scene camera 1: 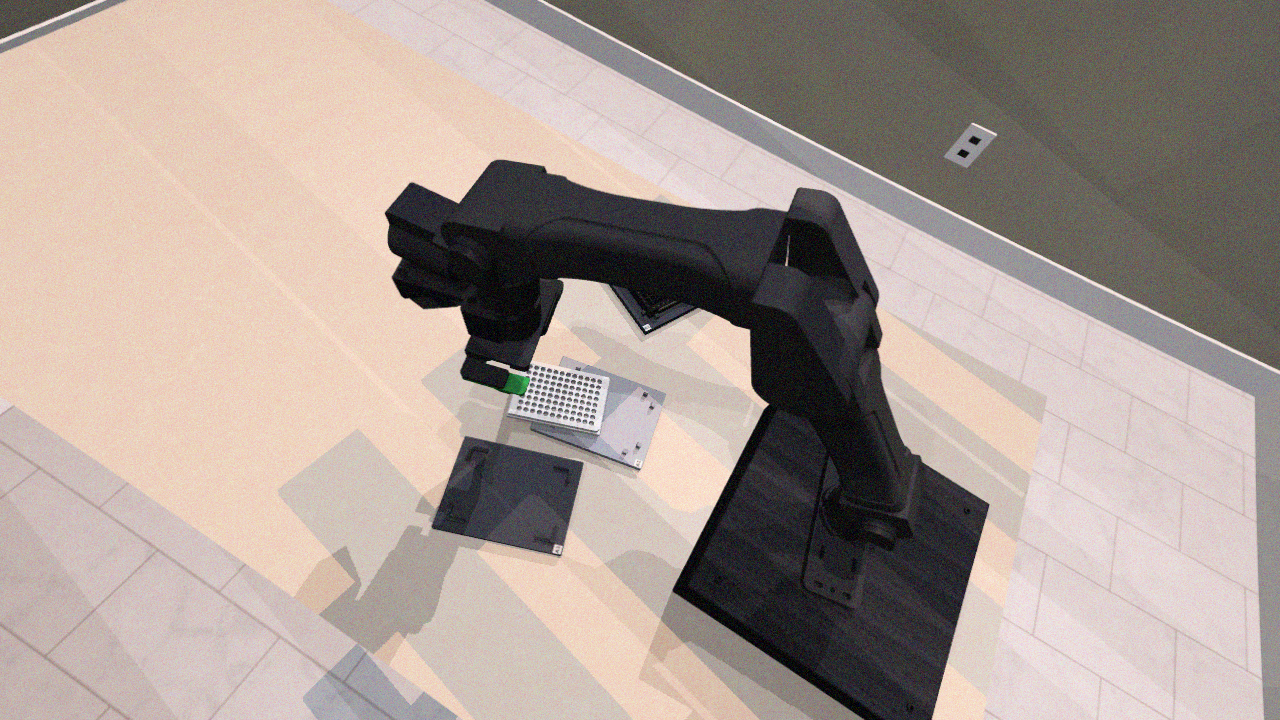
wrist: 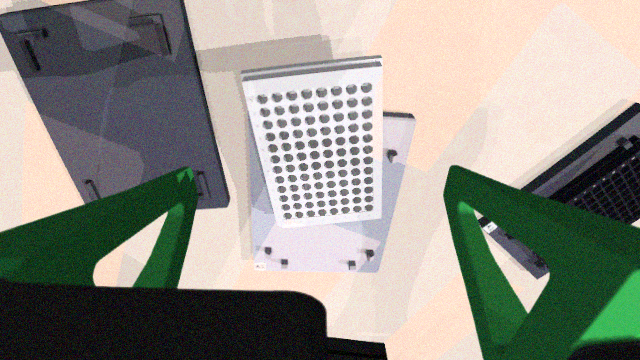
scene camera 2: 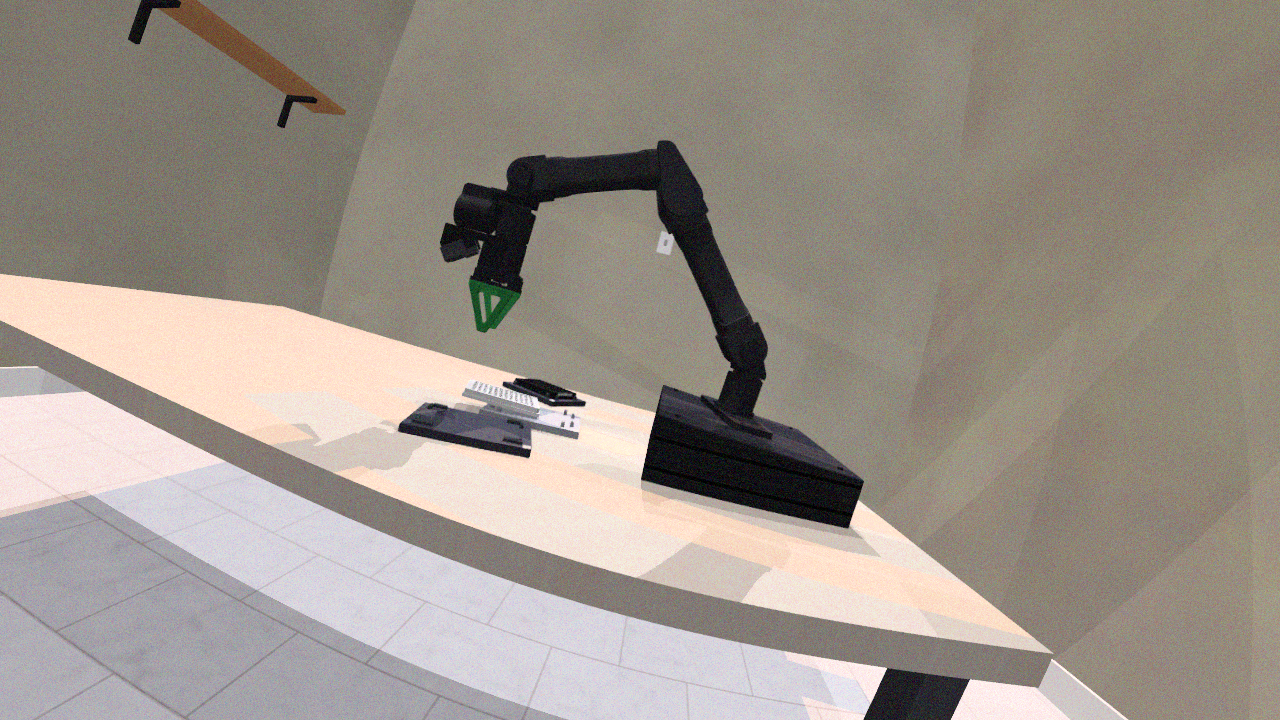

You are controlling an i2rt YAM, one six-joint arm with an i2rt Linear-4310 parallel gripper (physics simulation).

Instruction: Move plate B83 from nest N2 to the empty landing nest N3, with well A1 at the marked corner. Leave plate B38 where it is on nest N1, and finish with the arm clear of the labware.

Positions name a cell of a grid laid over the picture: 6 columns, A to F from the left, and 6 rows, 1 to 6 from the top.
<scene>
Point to a grey holder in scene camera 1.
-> C4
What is my gripper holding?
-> Nothing.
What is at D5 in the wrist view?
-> A grey holder.
</scene>
